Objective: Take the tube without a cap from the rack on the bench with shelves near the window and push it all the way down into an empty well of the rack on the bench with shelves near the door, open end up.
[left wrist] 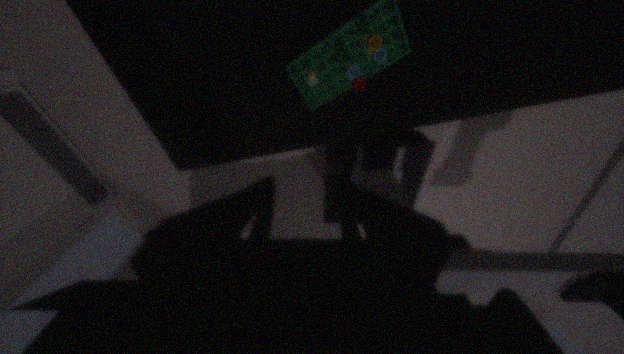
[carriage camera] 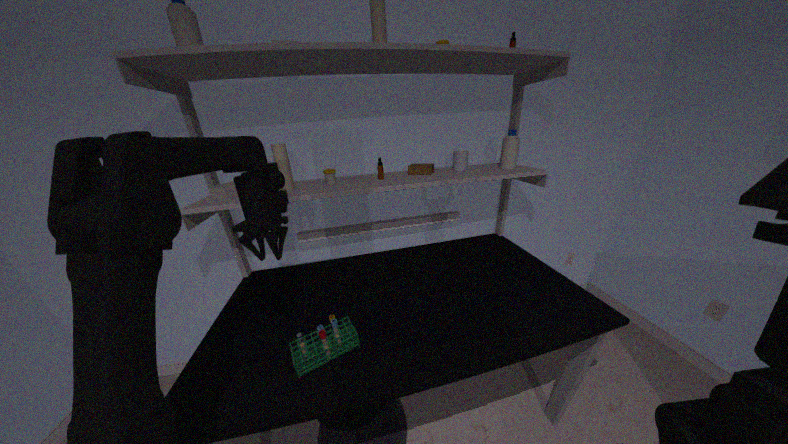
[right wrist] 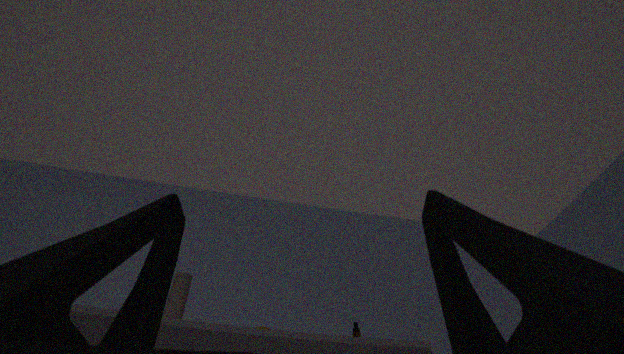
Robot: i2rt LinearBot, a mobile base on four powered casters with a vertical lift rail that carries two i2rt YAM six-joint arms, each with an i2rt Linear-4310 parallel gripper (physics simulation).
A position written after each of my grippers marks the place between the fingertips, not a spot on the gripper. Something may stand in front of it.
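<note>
My left gripper (carriage camera: 271, 259) is visible to me, and the left wrist view shows that gripper too (left wrist: 306, 184). I also see my right gripper (right wrist: 301, 205). There is a green rack (carriage camera: 316, 357) as well, though in the right wrist view the rack is out of frame.
</note>
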